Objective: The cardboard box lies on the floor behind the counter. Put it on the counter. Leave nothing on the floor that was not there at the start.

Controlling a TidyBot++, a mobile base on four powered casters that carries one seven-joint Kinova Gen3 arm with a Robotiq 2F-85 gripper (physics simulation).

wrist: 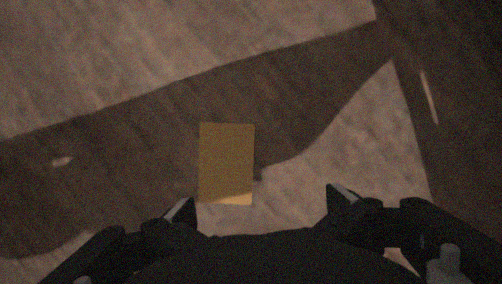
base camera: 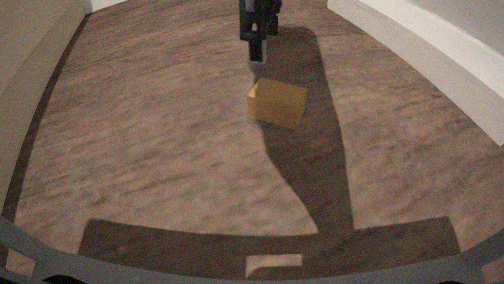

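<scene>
In the pictures: the gripper, a cardboard box, a white shelf unit.
</scene>
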